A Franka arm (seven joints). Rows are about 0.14 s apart.
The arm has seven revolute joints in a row. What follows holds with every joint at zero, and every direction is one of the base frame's.
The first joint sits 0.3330 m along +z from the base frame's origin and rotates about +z.
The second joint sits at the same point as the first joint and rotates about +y.
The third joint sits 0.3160 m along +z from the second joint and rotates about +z.
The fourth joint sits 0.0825 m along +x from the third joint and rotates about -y.
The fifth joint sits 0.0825 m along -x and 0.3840 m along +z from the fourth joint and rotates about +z.
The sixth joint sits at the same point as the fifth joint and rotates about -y.
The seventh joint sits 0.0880 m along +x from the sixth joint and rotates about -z.
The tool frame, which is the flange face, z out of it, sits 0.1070 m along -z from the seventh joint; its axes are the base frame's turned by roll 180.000, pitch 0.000 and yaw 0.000 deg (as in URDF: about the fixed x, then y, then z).
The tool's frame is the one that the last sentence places.
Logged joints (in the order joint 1, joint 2, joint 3, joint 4, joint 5, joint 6, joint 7), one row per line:
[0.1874 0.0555 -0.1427 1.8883 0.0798 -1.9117 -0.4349]
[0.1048 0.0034 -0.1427 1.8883 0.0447 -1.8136 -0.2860]
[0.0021 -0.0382 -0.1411 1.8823 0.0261 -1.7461 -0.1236]
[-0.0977 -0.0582 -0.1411 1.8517 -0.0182 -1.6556 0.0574]
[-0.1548 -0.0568 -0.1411 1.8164 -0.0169 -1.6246 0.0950]
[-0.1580 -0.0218 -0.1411 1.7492 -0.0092 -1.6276 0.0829]
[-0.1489 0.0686 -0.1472 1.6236 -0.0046 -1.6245 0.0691]
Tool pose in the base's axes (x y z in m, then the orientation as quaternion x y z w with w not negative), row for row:
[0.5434 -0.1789 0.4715 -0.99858 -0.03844 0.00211 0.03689]
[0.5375 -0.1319 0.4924 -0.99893 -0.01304 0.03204 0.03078]
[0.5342 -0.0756 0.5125 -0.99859 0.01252 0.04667 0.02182]
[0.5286 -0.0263 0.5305 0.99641 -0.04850 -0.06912 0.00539]
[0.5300 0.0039 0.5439 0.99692 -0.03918 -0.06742 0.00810]
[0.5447 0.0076 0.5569 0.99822 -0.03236 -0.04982 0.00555]
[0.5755 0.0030 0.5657 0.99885 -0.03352 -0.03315 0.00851]
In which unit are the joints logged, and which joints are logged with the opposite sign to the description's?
The joints are logged in radians. Opposite sign: joint 1, joint 4, joint 6.
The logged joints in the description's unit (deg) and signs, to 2 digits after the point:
[-10.74 3.18 -8.18 -108.19 4.57 109.53 -24.92]
[-6.00 0.19 -8.18 -108.19 2.56 103.91 -16.39]
[-0.12 -2.19 -8.08 -107.85 1.50 100.04 -7.08]
[5.60 -3.33 -8.08 -106.09 -1.04 94.86 3.29]
[8.87 -3.25 -8.08 -104.07 -0.97 93.08 5.44]
[9.05 -1.25 -8.08 -100.22 -0.53 93.25 4.75]
[8.53 3.93 -8.43 -93.03 -0.26 93.08 3.96]

